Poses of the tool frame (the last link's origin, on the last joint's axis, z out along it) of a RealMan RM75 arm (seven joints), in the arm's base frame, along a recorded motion.
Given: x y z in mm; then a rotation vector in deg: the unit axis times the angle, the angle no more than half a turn.
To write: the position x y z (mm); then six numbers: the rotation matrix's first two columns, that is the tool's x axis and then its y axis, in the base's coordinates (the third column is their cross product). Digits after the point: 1 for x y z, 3 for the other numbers.
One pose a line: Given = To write
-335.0, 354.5, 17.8, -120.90, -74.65, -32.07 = -335.0, 354.5, 17.8, 0.432, 0.652, 0.623, 0.901, -0.346, -0.262
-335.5, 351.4, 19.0, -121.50, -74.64, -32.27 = -335.5, 351.4, 19.0, 0.434, 0.654, 0.620, 0.900, -0.354, -0.256
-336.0, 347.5, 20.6, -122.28, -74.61, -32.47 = -336.0, 347.5, 20.6, 0.436, 0.656, 0.616, 0.898, -0.363, -0.249
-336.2, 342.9, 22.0, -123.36, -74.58, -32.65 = -336.2, 342.9, 22.0, 0.440, 0.660, 0.609, 0.895, -0.376, -0.239
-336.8, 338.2, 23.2, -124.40, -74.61, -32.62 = -336.8, 338.2, 23.2, 0.444, 0.665, 0.601, 0.893, -0.387, -0.231
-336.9, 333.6, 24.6, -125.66, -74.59, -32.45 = -336.9, 333.6, 24.6, 0.450, 0.670, 0.591, 0.889, -0.401, -0.222
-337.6, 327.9, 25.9, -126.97, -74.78, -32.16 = -337.6, 327.9, 25.9, 0.454, 0.678, 0.578, 0.886, -0.413, -0.212
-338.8, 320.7, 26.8, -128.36, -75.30, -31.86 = -338.8, 320.7, 26.8, 0.456, 0.689, 0.564, 0.884, -0.423, -0.198
